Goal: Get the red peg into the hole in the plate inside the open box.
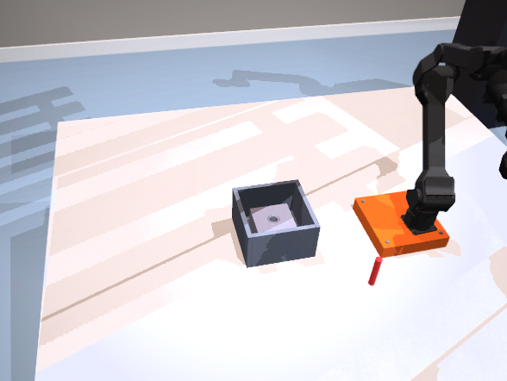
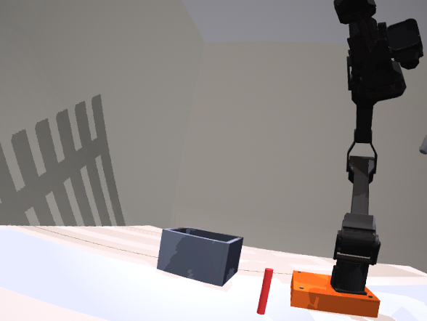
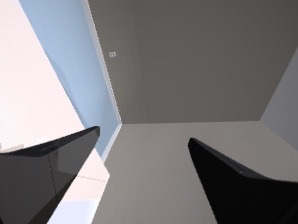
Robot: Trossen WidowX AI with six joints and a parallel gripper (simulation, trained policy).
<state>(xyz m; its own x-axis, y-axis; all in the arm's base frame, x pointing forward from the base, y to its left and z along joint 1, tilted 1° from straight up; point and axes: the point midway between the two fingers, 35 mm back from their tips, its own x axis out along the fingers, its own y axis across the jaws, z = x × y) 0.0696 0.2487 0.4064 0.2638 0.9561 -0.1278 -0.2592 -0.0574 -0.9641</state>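
My gripper tip is 10 cm short of the red peg, 18 cm to the left of it and 39 cm above it. Round my gripper tip: grey box (26 cm ahead, 37 cm to the right, 41 cm below).
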